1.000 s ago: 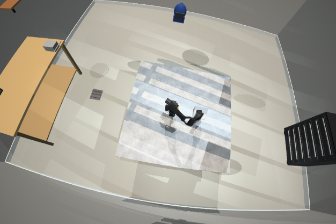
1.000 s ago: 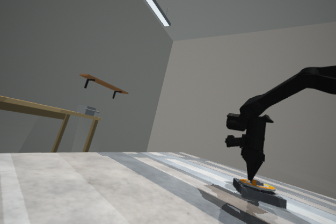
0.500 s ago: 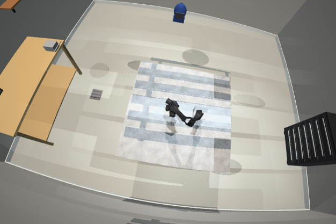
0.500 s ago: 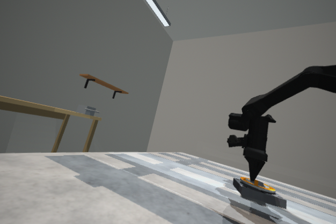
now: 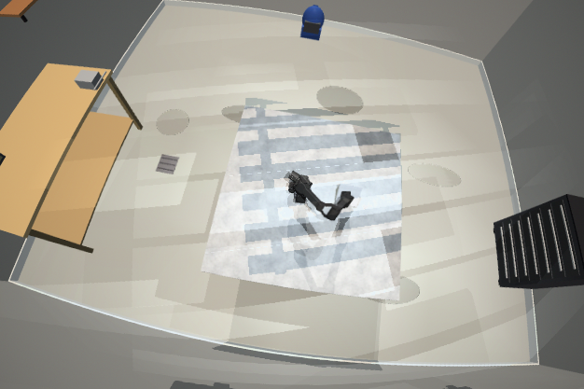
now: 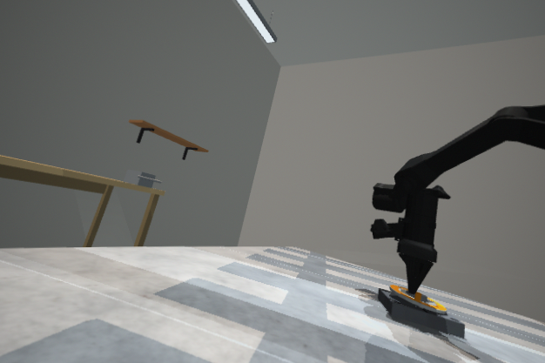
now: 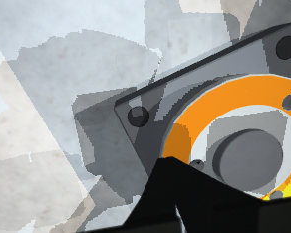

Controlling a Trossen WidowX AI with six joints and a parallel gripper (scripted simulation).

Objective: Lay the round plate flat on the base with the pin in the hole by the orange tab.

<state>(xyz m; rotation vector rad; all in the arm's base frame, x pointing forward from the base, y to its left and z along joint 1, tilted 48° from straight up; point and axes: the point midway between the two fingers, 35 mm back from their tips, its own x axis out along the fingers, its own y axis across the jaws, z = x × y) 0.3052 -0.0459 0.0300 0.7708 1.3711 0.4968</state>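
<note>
My gripper tip is now 5 cm to the left of the dark grey square base, 2 cm past it and 2 cm above it.
</note>
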